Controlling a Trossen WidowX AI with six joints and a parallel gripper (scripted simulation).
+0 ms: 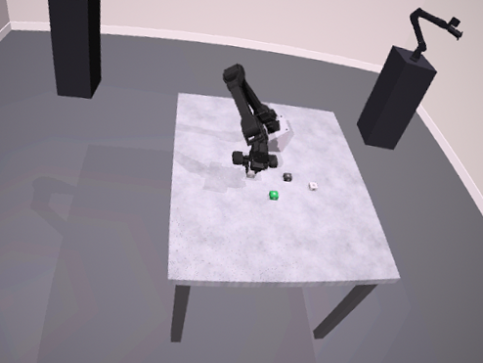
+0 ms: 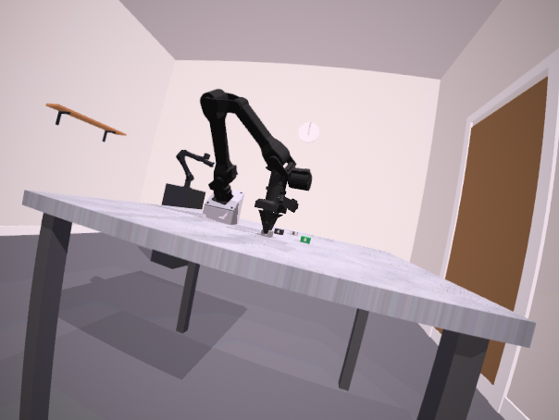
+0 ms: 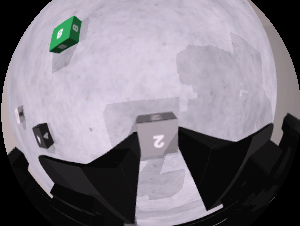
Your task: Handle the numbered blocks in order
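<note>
Now: the black block 170 mm to the left of my gripper tip and 10 mm behind it. From my gripper tip the other things lie so: white block: 280 mm to the left, 30 mm ahead; green block: 110 mm ahead, 90 mm to the left; grey block: right at my gripper tip.
</note>
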